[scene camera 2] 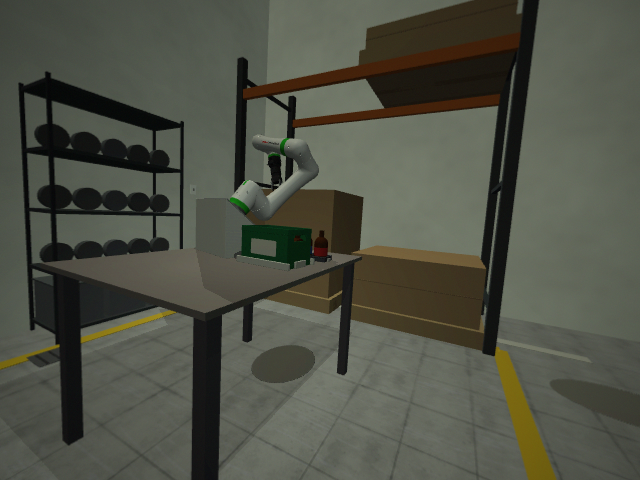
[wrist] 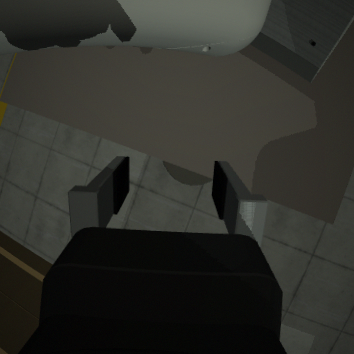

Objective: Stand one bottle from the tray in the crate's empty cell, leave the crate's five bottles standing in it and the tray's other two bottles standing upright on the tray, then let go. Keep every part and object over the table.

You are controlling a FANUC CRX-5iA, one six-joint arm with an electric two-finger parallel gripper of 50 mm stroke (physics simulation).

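Frame: origin at the arm's base, x ahead, y down, z left, level; centimetres.
Where they show: gripper, between the fingertips: (wrist: 170, 175).
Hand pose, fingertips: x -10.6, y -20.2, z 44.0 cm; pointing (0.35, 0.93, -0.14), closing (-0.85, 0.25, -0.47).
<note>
Things, the pixels of their centre, and the offset from my fingertips. "*": a spot on its surface instead. Level surfaces: height alone.
- green crate, middle of its body: (scene camera 2: 276, 245) dx +51.4, dy +31.8, dz -46.2 cm
- brown bottle with a red label, middle of its body: (scene camera 2: 321, 244) dx +58.7, dy +32.3, dz -20.4 cm
- dark tray, a spot on its surface: (scene camera 2: 325, 258) * dx +63.7, dy +38.7, dz -22.7 cm
- table, height of its surface: dy +40.5 cm
The green crate (scene camera 2: 276, 244) with a pale label stands near the table's far edge in the scene view. Its cells and most of its bottles are hidden by its walls; a bit of brown shows through the hand hole. A brown bottle with a red label (scene camera 2: 321, 245) stands upright on the dark tray (scene camera 2: 325, 258) behind the crate's right end. Another bottle is mostly hidden beside it. My gripper (scene camera 2: 276, 188) (wrist: 170, 175) is open and empty, pointing down, high above the crate's level. In the wrist view, table edge and floor show between its fingers; crate, tray and bottles do not show there.
The table (scene camera 2: 155, 273) (wrist: 165, 100) carries a grey cabinet-like block (scene camera 2: 212, 227) left of the crate. The white arm link (wrist: 200, 25) crosses the top of the wrist view. Large cardboard boxes (scene camera 2: 348, 237) (scene camera 2: 423, 279) stand beyond the table, below a tall rack (scene camera 2: 240, 118).
</note>
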